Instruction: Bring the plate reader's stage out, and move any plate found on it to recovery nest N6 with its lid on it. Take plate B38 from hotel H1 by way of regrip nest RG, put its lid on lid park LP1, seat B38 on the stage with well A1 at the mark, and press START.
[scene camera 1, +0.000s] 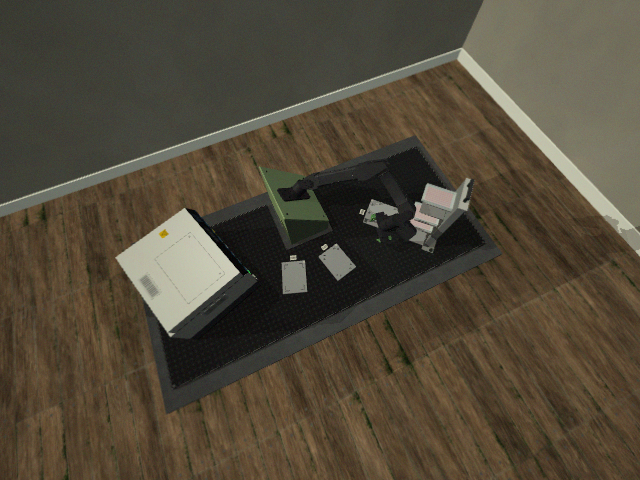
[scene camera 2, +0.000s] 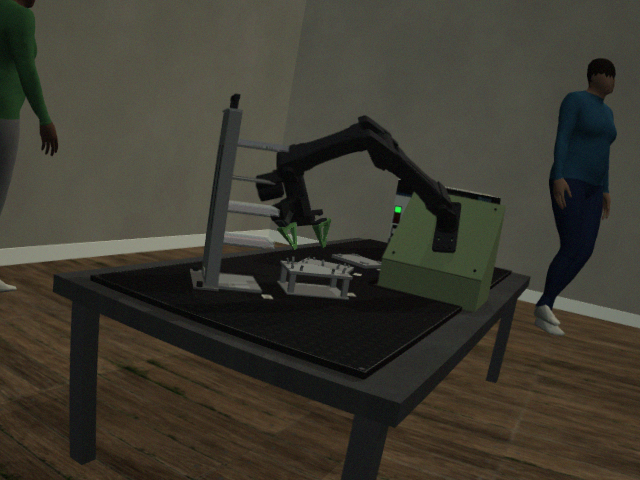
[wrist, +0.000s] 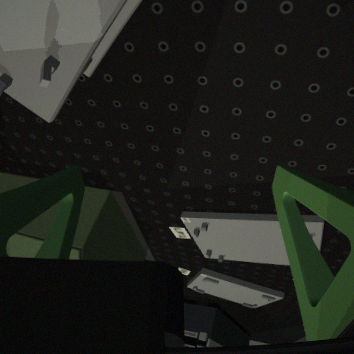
Scene:
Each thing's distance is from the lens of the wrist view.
gripper (wrist: 177, 175): 13 cm
LP1 pad (wrist: 254, 237): 34 cm

